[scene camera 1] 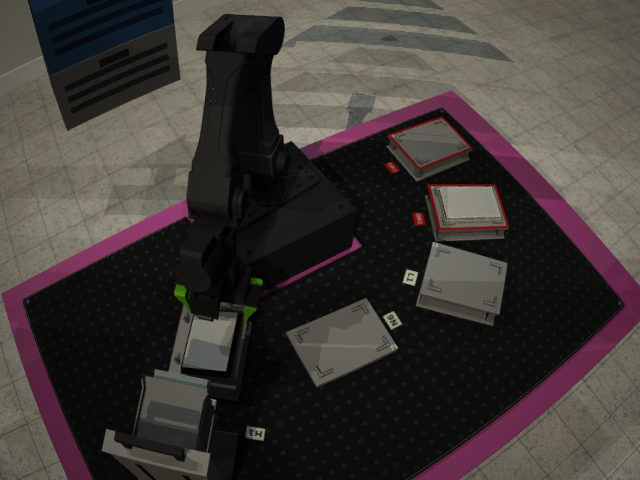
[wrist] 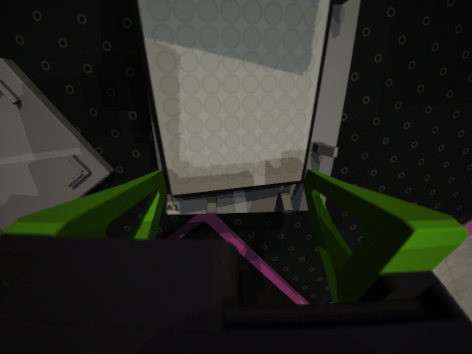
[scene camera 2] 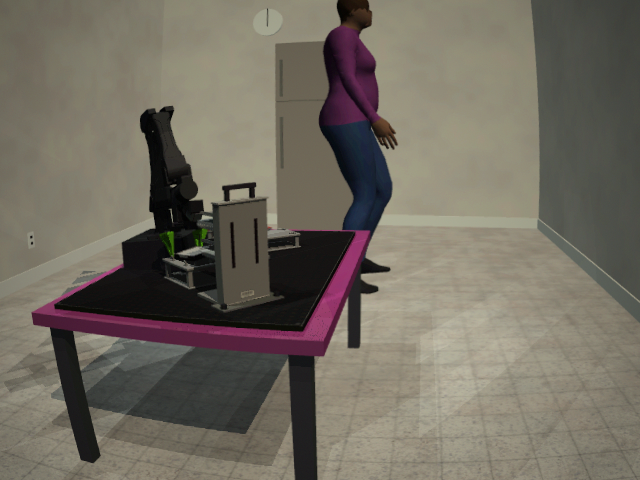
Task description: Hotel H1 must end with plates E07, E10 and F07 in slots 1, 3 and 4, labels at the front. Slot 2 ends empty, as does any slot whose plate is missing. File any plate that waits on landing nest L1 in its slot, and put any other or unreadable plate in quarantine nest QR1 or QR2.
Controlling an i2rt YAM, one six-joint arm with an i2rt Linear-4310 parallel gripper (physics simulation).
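Places are measured from the arm's base along level axes (x right, y back, z down), in centimetres.
Pixels of known places: gripper, between the fingertips: [wrist: 235, 177]; arm's base, origin of its link: [scene camera 1: 269, 197].
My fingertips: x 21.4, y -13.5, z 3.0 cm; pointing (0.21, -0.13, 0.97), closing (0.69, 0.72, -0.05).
Ahead of a thing's pixels: the offset from my fingertips to its top centre. "pt": to the spot under its first point.
My gripper [scene camera 1: 216, 308] [scene camera 2: 185, 250] [wrist: 235, 177] is open. Its green fingers stand either side of the near end of a pale plate @(dy -4.2, dx +4.4, dz -3.7 cm) [scene camera 1: 209, 341] [wrist: 235, 100] with round wells. The plate lies on a raised grey stand [scene camera 1: 178, 351] [scene camera 2: 178, 273] [wrist: 330, 110] beside the hotel; no plate label is readable. Hotel H1 [scene camera 2: 242, 258] stands at the lower left in scene camera 1, its slot contents mostly hidden. Landing nest L1 @(dy -21.4, dx -40.9, dz +0.7 cm) [scene camera 1: 462, 284] bears no plate. A white plate @(dy -9.5, dx -55.3, dz +0.9 cm) [scene camera 1: 470, 202] sits on red-rimmed QR1 @(dy -9.5, dx -55.3, dz +1.7 cm) [scene camera 1: 467, 225]. Red-rimmed QR2 @(dy +8.6, dx -62.8, dz +1.7 cm) [scene camera 1: 429, 142] bears none.
A low grey nest @(dy -14.9, dx -15.7, dz +4.5 cm) [scene camera 1: 341, 343] labelled N6 lies between the stand and L1. The hotel's handle @(pt dy -21.9, dx +23.9, dz -23.0 cm) [scene camera 1: 149, 446] [scene camera 2: 239, 186] rises above its top. The arm's base [scene camera 1: 299, 222] stands behind the stand. A person [scene camera 2: 351, 93] stands beyond the table.
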